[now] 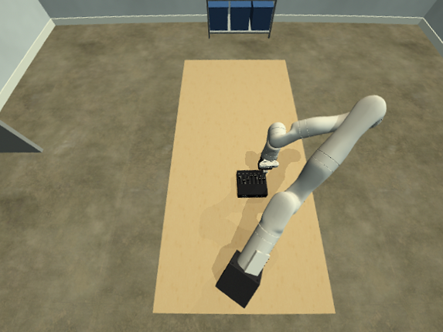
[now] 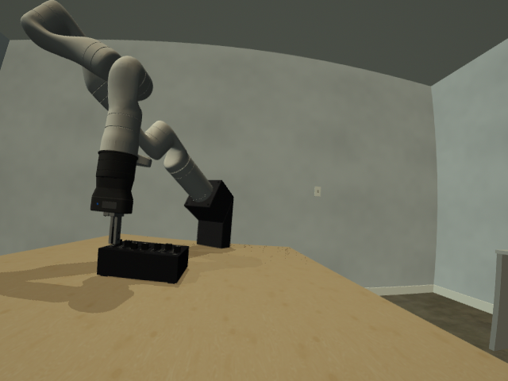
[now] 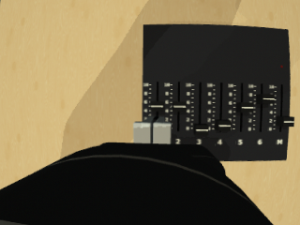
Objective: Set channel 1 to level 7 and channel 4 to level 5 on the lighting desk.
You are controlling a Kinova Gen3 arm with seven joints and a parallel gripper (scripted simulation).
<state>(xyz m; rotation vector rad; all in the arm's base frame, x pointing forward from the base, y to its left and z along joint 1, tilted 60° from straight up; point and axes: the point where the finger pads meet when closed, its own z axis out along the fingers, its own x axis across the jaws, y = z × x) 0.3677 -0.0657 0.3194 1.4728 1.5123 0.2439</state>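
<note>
The channel 4 fader cap is 6 cm to the left of my hand, 2 cm ahead of it and 1 cm below it. Round my hand: channel 1 fader cap 2 cm behind, 1 cm to the left, 1 cm below.
</note>
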